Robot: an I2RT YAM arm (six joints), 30 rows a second.
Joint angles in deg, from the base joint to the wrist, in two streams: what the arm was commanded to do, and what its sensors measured. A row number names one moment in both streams.
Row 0, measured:
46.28 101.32 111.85 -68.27 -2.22 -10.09
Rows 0 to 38, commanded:
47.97 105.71 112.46 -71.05 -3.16 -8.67
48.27 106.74 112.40 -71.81 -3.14 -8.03
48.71 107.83 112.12 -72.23 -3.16 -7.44
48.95 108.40 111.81 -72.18 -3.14 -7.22
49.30 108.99 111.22 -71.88 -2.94 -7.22
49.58 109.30 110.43 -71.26 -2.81 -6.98
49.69 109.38 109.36 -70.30 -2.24 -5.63
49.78 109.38 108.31 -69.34 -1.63 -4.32
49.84 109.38 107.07 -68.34 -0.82 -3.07
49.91 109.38 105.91 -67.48 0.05 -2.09
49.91 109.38 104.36 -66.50 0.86 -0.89
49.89 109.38 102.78 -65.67 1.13 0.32
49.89 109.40 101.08 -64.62 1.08 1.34
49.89 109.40 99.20 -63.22 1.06 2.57
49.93 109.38 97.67 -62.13 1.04 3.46
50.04 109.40 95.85 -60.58 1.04 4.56
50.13 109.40 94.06 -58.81 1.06 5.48
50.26 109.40 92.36 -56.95 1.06 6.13
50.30 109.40 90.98 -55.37 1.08 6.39
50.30 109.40 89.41 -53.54 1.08 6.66
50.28 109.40 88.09 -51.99 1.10 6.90
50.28 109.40 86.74 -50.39 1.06 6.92
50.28 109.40 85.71 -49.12 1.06 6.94
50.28 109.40 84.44 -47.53 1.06 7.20
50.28 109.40 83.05 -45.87 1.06 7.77
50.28 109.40 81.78 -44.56 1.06 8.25
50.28 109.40 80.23 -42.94 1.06 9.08
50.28 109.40 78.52 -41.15 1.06 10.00
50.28 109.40 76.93 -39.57 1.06 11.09
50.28 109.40 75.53 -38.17 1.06 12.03
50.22 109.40 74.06 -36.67 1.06 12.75
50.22 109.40 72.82 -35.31 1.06 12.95
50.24 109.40 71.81 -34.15 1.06 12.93
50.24 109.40 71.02 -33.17 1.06 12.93
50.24 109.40 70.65 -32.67 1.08 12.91
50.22 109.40 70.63 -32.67 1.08 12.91
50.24 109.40 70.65 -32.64 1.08 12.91
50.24 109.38 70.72 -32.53 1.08 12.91
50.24 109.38 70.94 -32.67 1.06 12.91
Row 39, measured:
50.11 107.09 73.87 -31.18 2.76 10.98
